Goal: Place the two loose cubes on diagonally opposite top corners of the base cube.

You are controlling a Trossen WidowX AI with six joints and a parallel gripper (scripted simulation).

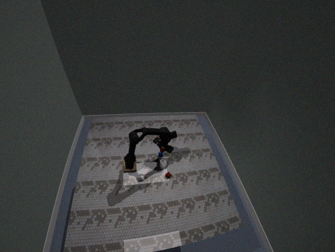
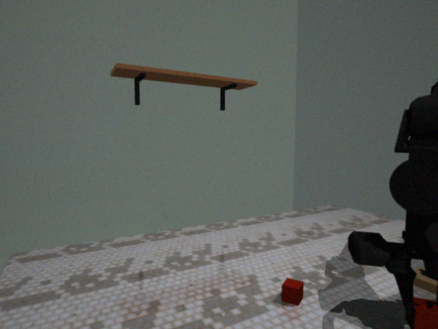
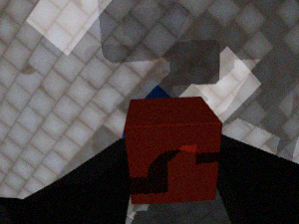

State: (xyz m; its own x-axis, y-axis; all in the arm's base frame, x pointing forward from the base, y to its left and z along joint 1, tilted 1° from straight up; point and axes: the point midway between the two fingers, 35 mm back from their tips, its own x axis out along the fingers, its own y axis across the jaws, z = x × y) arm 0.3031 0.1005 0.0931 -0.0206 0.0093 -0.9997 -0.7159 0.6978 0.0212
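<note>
Right now the blue base cube is 6 cm below my gripper tip, 1 cm to the right of it and 1 cm behind it. The rest, counted from my gripper tip: red cube right at my gripper tip.
</note>
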